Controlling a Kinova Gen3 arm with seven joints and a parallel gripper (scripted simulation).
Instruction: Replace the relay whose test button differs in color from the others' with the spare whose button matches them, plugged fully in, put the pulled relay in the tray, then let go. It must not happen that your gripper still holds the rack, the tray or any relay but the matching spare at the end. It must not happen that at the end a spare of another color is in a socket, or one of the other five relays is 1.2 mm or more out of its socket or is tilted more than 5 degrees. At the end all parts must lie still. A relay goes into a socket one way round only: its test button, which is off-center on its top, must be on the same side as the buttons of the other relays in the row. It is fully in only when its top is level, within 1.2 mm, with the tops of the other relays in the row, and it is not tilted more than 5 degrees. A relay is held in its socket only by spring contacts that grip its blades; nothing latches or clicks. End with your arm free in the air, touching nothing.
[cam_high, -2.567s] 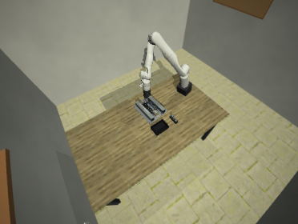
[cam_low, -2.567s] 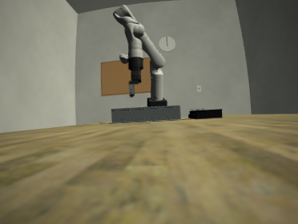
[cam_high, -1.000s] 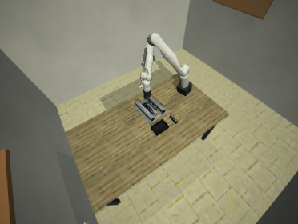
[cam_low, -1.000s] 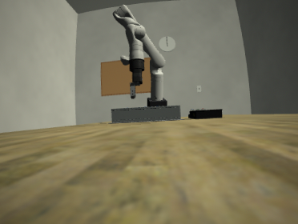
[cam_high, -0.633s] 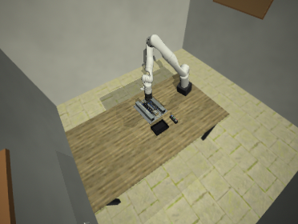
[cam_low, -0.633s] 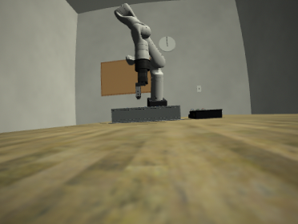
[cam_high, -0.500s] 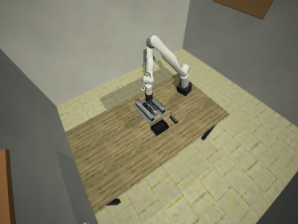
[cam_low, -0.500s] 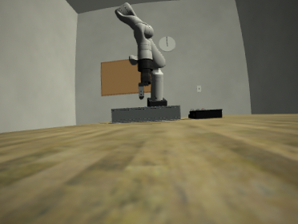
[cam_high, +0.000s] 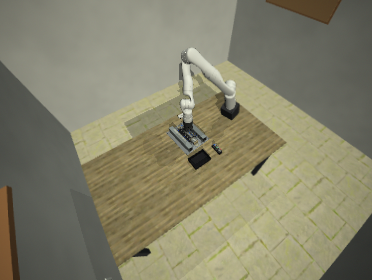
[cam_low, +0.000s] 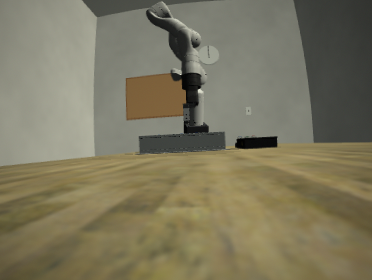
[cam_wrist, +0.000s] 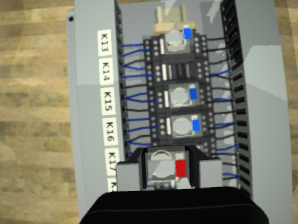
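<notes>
The black tray is 25 cm to the left of my hand, 11 cm below it and 4 cm ahead of it. Round my hand: spare relay 26 cm to the left, 15 cm behind, 10 cm below.
</notes>
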